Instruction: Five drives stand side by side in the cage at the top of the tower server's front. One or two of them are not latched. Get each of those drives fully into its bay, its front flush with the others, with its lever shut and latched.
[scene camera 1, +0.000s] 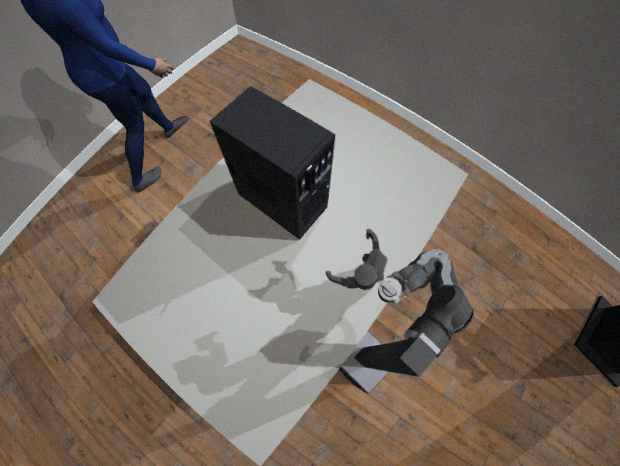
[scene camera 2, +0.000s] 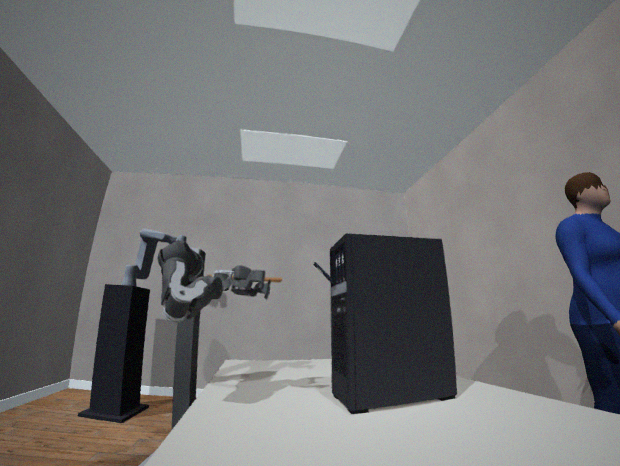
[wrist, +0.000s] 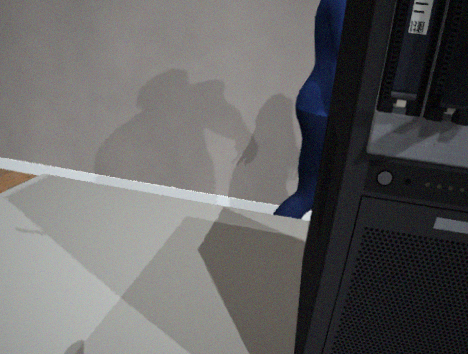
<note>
In view: my gripper (scene camera 1: 346, 252).
My gripper also shows in scene camera 2 (scene camera 2: 266, 286).
</note>
